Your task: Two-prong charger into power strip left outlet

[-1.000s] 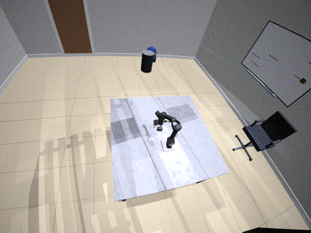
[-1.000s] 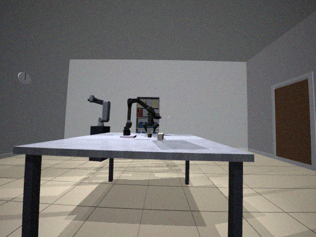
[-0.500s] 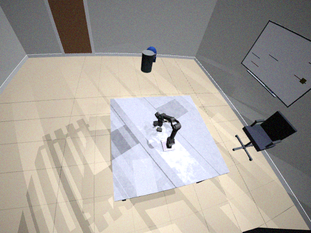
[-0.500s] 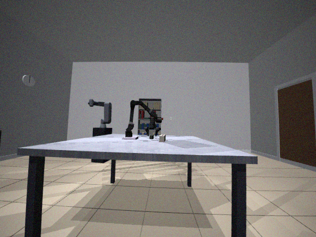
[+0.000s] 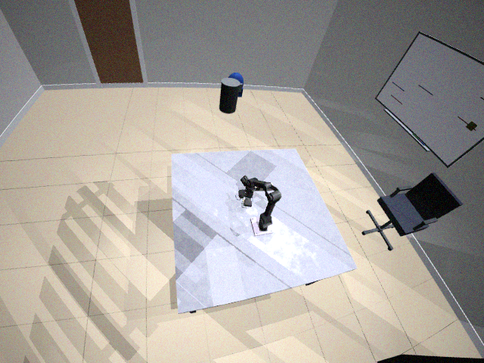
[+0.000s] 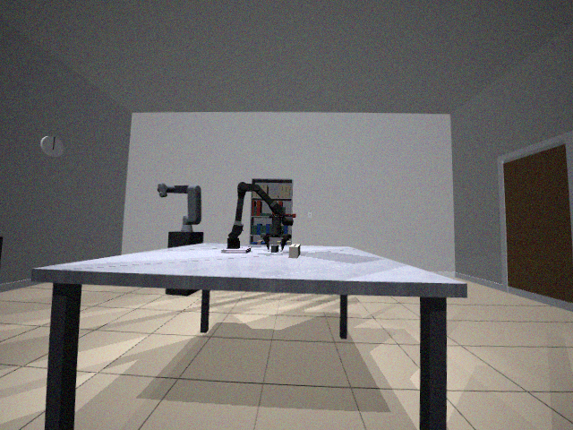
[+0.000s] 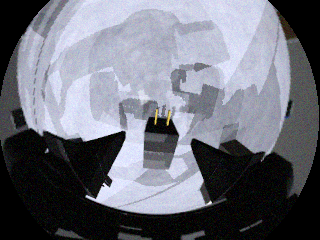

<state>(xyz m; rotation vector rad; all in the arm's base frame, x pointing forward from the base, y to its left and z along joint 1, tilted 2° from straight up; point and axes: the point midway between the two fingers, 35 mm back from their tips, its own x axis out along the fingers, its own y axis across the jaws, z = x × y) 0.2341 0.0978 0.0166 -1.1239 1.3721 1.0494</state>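
The charger lies 2 cm to the left of my gripper tip and 1 cm above it.
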